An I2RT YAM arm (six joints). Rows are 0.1 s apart.
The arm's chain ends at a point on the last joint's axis. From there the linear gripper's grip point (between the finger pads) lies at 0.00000 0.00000 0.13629 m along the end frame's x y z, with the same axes.
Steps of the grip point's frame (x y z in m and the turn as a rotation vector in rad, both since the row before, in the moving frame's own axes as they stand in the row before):
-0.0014 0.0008 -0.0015 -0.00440 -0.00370 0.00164
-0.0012 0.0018 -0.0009 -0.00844 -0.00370 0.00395
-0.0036 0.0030 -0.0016 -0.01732 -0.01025 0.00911
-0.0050 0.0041 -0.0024 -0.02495 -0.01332 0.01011
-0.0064 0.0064 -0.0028 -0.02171 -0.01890 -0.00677
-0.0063 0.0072 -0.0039 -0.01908 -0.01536 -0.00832
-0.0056 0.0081 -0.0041 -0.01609 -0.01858 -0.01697
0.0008 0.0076 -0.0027 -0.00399 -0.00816 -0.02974
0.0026 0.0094 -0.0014 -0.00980 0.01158 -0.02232
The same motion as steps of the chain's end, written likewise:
-0.0009 0.0002 -0.0015 -0.00440 -0.00370 0.00164
-0.0007 0.0007 -0.0009 -0.00844 -0.00370 0.00395
-0.0022 0.0006 -0.0016 -0.01732 -0.01025 0.00911
-0.0032 0.0007 -0.0023 -0.02495 -0.01332 0.01011
-0.0038 0.0034 -0.0027 -0.02171 -0.01890 -0.00677
-0.0042 0.0046 -0.0039 -0.01908 -0.01536 -0.00832
-0.0031 0.0059 -0.0041 -0.01609 -0.01858 -0.01697
0.0019 0.0070 -0.0027 -0.00399 -0.00816 -0.02974
0.0010 0.0081 -0.0014 -0.00980 0.01158 -0.02232

